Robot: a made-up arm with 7 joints.
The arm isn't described. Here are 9 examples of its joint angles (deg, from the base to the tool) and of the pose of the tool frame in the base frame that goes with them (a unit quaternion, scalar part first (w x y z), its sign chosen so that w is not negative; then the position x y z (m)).
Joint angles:
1: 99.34 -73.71 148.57 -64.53 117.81 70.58 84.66
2: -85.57 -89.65 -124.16 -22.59 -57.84 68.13 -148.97
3: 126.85 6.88 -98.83 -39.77 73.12 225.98 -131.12
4: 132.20 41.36 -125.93 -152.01 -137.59 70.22 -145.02
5: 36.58 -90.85 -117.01 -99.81 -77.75 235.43 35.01
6: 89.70 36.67 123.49 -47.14 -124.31 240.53 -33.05
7: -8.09 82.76 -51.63 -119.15 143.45 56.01 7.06
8: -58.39 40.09 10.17 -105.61 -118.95 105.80 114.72
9: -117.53 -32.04 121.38 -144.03 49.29 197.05 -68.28
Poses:
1: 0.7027 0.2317 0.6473 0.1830 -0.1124 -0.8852 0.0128
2: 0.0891 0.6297 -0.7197 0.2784 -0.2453 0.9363 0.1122
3: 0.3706 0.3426 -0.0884 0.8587 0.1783 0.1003 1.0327
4: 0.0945 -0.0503 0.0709 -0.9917 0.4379 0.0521 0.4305
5: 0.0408 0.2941 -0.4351 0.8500 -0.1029 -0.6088 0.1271
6: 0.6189 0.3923 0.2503 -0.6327 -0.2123 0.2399 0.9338
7: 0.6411 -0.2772 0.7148 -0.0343 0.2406 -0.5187 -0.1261
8: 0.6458 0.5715 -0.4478 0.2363 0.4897 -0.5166 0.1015
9: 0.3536 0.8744 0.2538 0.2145 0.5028 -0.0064 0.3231
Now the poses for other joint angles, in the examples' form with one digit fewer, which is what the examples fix.
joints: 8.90 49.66 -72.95 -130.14 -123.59 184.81 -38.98
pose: 0.091 0.454 0.788 -0.406 0.305 -0.344 0.182
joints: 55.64 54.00 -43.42 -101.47 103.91 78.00 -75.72
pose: 0.602 -0.739 -0.302 -0.006 0.706 0.251 0.089
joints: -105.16 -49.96 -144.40 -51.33 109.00 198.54 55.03
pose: 0.393 -0.522 0.617 0.439 0.085 0.775 0.441
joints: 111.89 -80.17 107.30 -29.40 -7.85 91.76 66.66
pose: 0.612 0.125 -0.767 -0.146 0.108 -0.983 0.352
